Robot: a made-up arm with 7 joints.
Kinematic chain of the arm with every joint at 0, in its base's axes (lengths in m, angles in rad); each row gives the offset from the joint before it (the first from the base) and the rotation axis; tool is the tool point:
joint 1: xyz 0 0 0.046 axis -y
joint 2: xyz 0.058 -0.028 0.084 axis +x
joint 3: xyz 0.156 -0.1 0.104 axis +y
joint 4: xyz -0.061 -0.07 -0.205 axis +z
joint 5: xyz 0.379 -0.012 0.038 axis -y
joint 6: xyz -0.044 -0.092 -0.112 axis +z
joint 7: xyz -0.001 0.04 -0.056 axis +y
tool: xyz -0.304 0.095 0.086
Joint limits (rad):
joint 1: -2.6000..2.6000
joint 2: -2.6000..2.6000
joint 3: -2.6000..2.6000
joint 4: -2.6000..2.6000
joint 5: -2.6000..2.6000
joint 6: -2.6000..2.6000
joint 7: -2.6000..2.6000
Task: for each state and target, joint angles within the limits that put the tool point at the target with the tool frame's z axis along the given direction. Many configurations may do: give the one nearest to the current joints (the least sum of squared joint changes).
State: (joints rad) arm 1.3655 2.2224 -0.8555 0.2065 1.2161 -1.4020 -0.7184
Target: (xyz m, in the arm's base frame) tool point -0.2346 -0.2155 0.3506 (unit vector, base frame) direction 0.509 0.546 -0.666
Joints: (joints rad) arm 1.0491 2.2859 -0.2481 1.2170 1.4041 -1.4670 0.0540
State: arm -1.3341 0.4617 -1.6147 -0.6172 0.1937 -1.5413 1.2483
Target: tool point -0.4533 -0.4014 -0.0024 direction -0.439 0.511 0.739
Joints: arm -1.9673 1.1183 -1.2587 -1.1436 0.2932 -1.4988 1.3244
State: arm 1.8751 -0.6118 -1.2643 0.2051 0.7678 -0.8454 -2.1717
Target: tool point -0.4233 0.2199 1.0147 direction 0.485 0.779 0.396
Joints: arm 1.2454 -0.3130 -1.0502 0.4890 1.1754 -1.2180 -2.3725
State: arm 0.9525 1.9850 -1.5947 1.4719 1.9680 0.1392 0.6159
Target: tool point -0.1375 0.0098 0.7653 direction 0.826 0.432 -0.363
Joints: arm 1.1050 1.9649 -1.0784 1.5995 2.0376 0.1357 0.4039
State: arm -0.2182 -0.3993 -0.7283 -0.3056 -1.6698 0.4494 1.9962
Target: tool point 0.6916 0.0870 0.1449 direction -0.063 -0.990 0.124
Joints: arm -0.1939 -1.5181 -0.9622 0.0714 -2.1544 -0.1124 2.0385
